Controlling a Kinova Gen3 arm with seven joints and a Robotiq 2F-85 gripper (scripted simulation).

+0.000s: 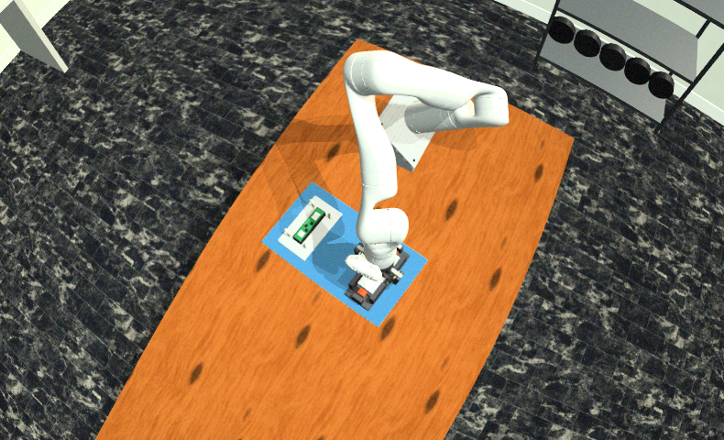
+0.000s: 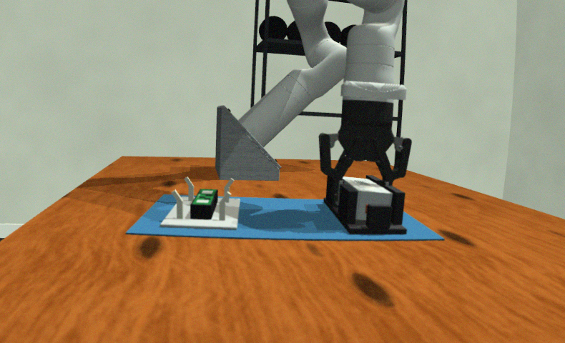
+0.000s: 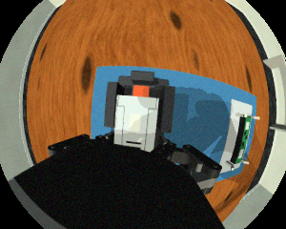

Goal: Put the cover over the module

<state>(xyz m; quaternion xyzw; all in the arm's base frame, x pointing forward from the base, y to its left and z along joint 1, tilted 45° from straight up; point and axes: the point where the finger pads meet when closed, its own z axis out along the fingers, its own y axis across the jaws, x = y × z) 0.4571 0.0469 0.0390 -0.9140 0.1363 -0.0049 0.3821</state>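
Now: the cover right at my hand.
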